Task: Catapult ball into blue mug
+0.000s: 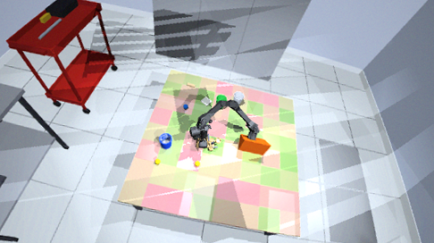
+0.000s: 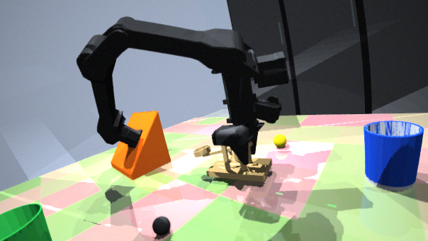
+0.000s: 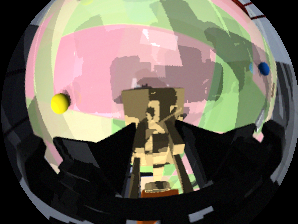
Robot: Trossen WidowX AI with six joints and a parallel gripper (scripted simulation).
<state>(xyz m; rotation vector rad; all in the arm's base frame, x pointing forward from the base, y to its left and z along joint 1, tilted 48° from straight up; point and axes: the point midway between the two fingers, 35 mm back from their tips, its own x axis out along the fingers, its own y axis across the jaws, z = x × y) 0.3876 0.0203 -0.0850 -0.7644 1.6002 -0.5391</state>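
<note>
The black ball lies 5 cm behind my gripper tip, 22 cm to the right of it and 3 cm below it. From my gripper tip the other things lie so: wooden catapult: 7 cm behind, 2 cm above; blue mug: 27 cm ahead, 6 cm to the left, 1 cm below; blue ball: 19 cm ahead, 32 cm to the right, 2 cm below.
</note>
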